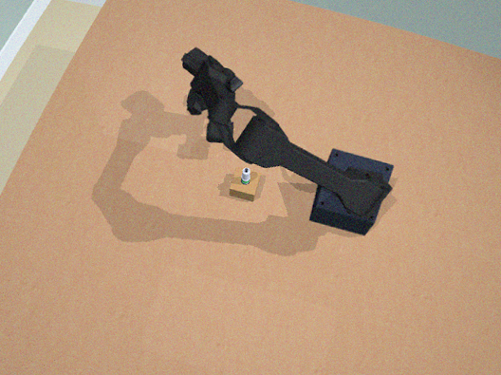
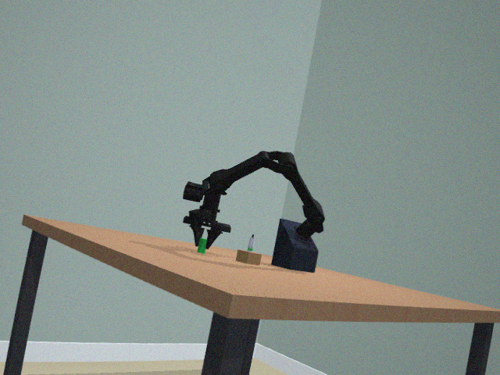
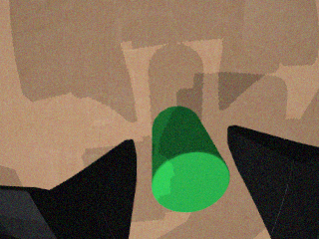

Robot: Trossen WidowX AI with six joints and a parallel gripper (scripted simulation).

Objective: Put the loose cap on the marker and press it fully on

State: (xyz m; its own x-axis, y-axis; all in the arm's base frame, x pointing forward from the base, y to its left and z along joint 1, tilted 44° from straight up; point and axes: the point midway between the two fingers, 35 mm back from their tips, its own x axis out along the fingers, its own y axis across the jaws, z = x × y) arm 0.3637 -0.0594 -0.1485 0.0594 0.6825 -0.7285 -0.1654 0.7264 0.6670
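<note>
Right now the holder block is 15 cm to the left of my gripper tip and 9 cm behind it. The rest, counted from my gripper tip: green cap 1 cm above.
</note>
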